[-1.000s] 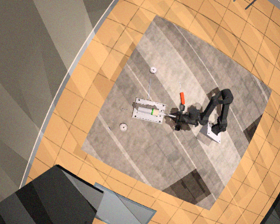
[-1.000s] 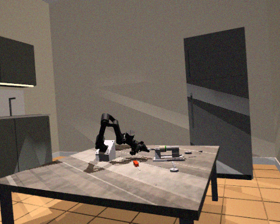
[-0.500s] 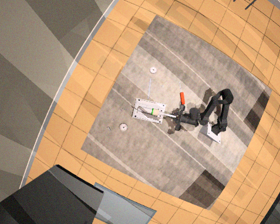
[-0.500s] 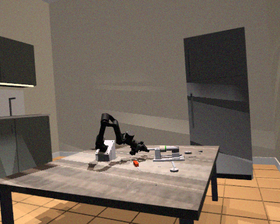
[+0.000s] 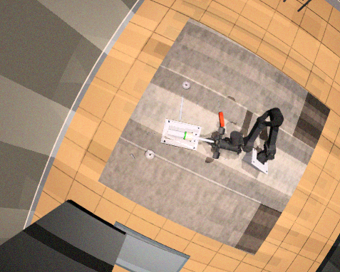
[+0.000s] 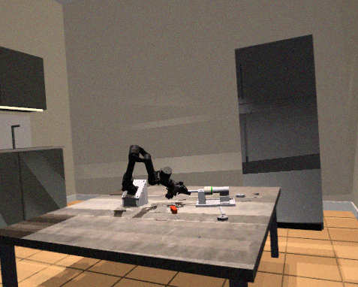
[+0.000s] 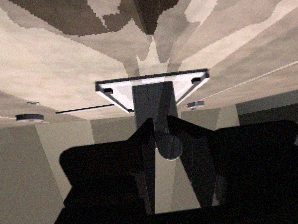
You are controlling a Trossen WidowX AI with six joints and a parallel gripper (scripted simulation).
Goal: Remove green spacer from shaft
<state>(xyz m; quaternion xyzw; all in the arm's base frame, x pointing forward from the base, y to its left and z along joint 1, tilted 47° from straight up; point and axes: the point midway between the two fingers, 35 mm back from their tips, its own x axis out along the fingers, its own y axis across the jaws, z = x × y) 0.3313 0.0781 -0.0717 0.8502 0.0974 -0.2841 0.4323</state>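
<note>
The shaft is 4 cm ahead of my gripper tip, 2 cm to the left of it and 2 cm above it. From my gripper tip the other things lie so: thin rod (23 cm ahead, 8 cm to the right, 6 cm below); cream spacer (10 cm ahead, 5 cm to the left, 2 cm above); green spacer (12 cm ahead, 5 cm to the left, 2 cm above).
</note>
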